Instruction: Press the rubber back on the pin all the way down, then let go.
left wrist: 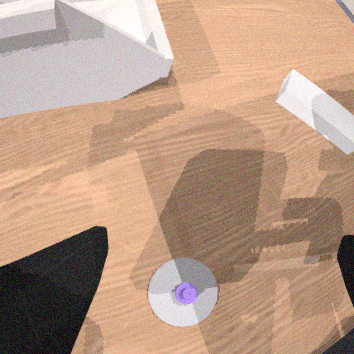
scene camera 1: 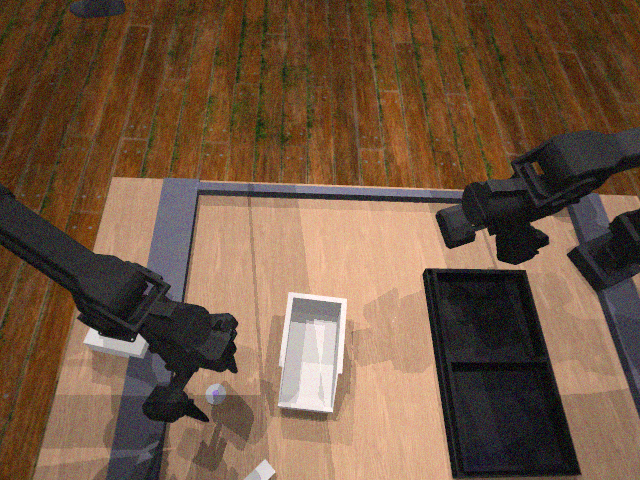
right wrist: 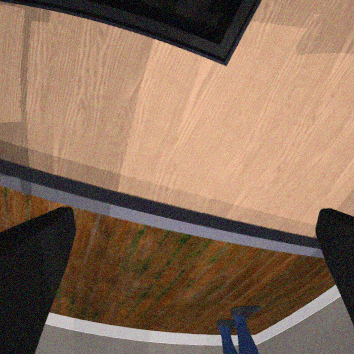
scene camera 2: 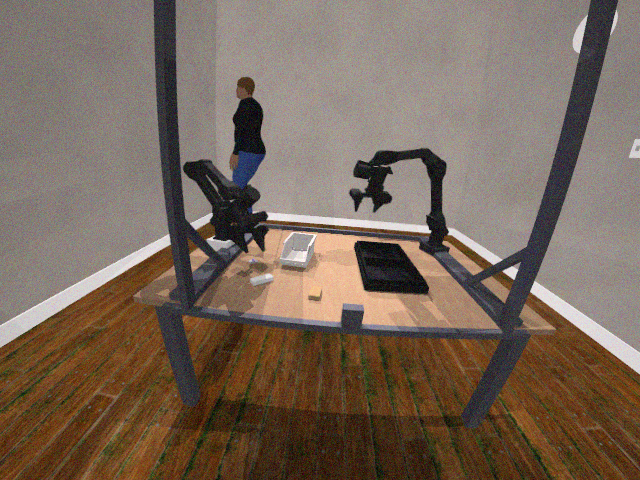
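Observation:
The pin's round grey-white disc lies flat on the table, and the small purple rubber back shows at its middle. How far down the post the rubber back sits cannot be told. In scene camera 2 the pin is tiny. My left gripper is open and empty, above the pin, with the disc showing between its fingers in the left wrist view. My right gripper is open and empty, high above the table's far side, away from the pin.
A white bin stands beside the pin. A white block and a yellow block lie nearer the front edge. A black two-part tray lies at the right. A person stands behind.

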